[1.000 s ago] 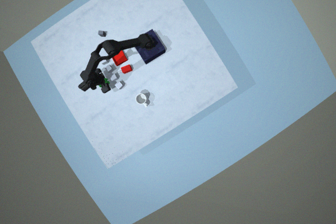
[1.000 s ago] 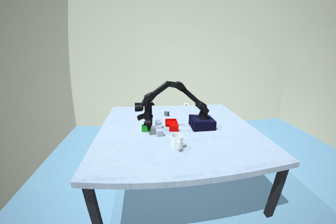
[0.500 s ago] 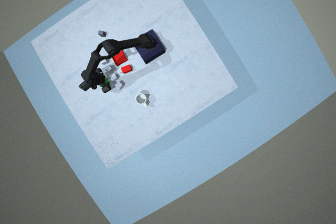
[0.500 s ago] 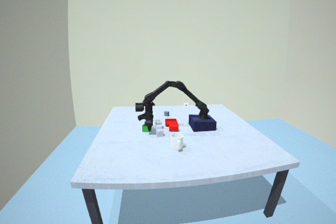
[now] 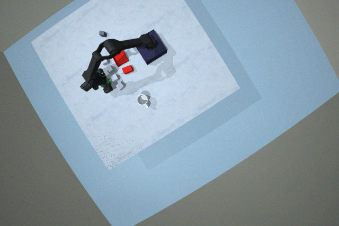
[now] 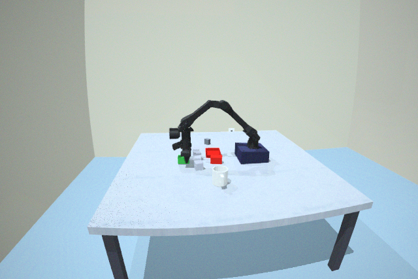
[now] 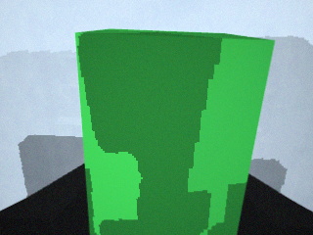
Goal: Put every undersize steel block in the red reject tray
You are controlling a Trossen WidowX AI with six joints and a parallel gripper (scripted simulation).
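My gripper tip is now 16 cm past the red block and 1 cm below it. Round my gripper tip: white mug (29 cm to the left, 16 cm behind, 2 cm above); then green GO gauge (2 cm above, 1 cm behind); then red reject tray (19 cm behind, 13 cm to the right).
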